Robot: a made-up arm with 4 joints.
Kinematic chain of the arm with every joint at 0, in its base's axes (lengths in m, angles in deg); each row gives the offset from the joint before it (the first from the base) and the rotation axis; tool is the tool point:
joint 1: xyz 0 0 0.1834 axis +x
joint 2: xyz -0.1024 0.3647 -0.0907 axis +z
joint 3: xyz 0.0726 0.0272 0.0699 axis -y
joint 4: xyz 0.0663 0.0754 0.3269 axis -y
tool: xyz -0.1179 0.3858 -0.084
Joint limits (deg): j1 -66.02..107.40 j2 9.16..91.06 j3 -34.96..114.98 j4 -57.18..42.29
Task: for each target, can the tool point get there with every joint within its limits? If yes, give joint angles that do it. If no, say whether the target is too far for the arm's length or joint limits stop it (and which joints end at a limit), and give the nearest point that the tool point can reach.
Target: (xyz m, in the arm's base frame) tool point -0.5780 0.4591 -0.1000
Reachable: yes | joints -50.34 61.85 28.28 -3.27
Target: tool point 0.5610 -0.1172 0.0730
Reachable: no: joint limits stop it (at a limit: joint 1, joint 2, joint 3, joint 4) | nearest point 0.0252 0.4588 -0.5756 | short by 1.020 m
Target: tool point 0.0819 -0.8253 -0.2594
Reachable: no: joint limits stop it (at a limit: joint 1, joint 2, joint 3, joint 4) | nearest point -0.5862 -0.1767 -0.0180 | short by 0.962 m
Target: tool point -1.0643 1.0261 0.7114
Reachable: no: too far | nearest point -0.5466 0.6681 0.5272 | short by 0.656 m
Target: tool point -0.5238 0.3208 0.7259
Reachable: yes | joints 45.59 57.85 31.39 33.59
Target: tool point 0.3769 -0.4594 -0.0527
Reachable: no: joint limits stop it (at a limit: joint 1, joint 2, joint 3, joint 4) | nearest point -0.5862 -0.1767 -0.0180 | short by 1.004 m
